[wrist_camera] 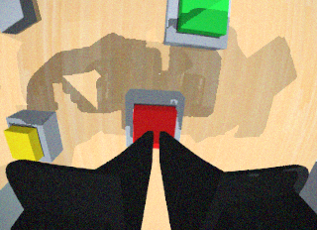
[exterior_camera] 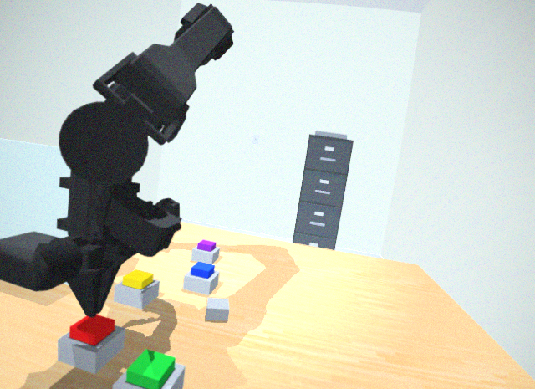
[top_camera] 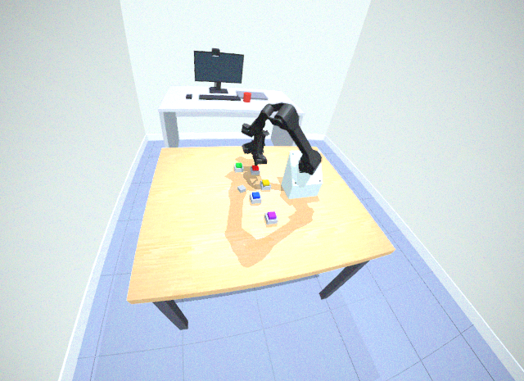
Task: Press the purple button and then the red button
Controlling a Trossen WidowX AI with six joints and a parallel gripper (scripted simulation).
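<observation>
The red button lies 2 cm below my gripper tip. From my gripper tip the other things lie so: yellow button: 13 cm to the left, 2 cm below, 2 cm behind; small grey block: 14 cm to the left, 10 cm ahead, 4 cm below; green button: 9 cm ahead, 3 cm to the right, 2 cm below.
</observation>
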